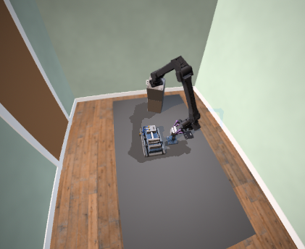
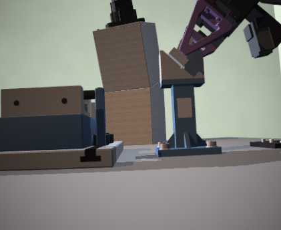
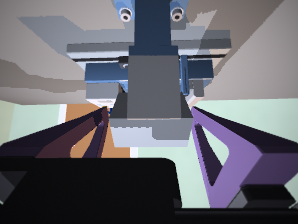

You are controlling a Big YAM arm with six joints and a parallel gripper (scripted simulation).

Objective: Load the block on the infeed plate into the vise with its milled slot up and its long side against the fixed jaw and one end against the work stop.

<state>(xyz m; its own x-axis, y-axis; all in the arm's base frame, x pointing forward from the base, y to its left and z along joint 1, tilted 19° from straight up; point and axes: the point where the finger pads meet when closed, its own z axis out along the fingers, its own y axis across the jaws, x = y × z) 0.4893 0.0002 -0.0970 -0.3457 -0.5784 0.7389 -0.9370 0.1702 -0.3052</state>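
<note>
The part lies 1 cm to the right of my hand. From my hand the other things lie so: dark work stop rod: 3 cm ahead, 16 cm to the right, 7 cm below; moving jaw: 1 cm behind, 20 cm to the right, 8 cm below; air cylinder rod: 6 cm behind, 19 cm to the right, 8 cm below.
</note>
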